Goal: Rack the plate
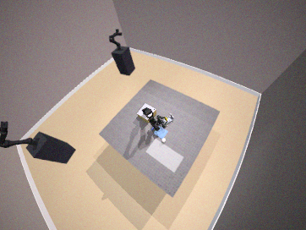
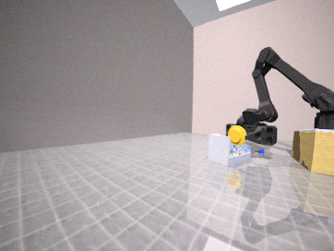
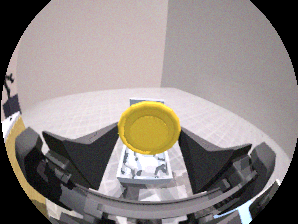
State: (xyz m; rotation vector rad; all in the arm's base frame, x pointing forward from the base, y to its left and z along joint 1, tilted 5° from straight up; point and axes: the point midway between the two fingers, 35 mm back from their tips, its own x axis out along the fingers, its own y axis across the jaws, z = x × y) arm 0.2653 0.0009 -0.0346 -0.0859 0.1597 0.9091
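My gripper tip is 5 cm above the dish rack, 2 cm to the right of it and 1 cm short of it. From my gripper tip the other things lie so: plate: 1 cm to the right; white cup: 27 cm to the right, 8 cm ahead, 5 cm below; blue spoon: 15 cm to the right, 12 cm behind, 7 cm below.
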